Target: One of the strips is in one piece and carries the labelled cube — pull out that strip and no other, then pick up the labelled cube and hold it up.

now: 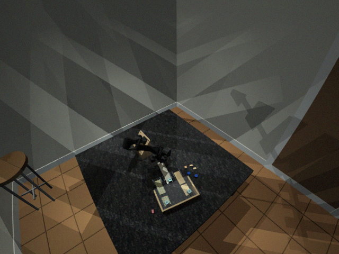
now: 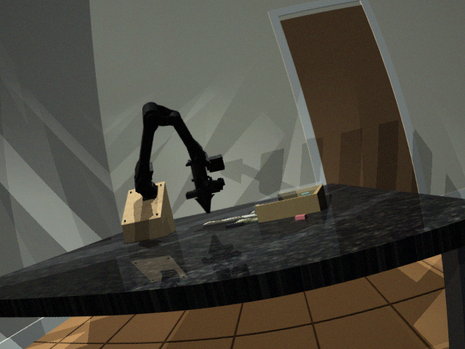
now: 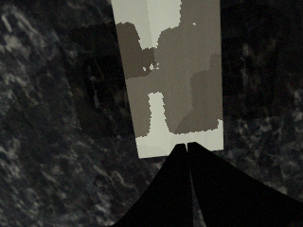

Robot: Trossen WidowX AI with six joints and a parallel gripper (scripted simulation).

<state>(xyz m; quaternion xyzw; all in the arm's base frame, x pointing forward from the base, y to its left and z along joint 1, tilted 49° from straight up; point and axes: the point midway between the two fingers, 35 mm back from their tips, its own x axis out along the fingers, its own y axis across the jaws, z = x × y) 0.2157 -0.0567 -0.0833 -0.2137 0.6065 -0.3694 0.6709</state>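
My gripper tip is 100 mm short of the white strip, 20 mm to the left of it and 40 mm above it. The rest, counted from my gripper tip: small pink block 330 mm ahead, 320 mm to the right, 40 mm below.
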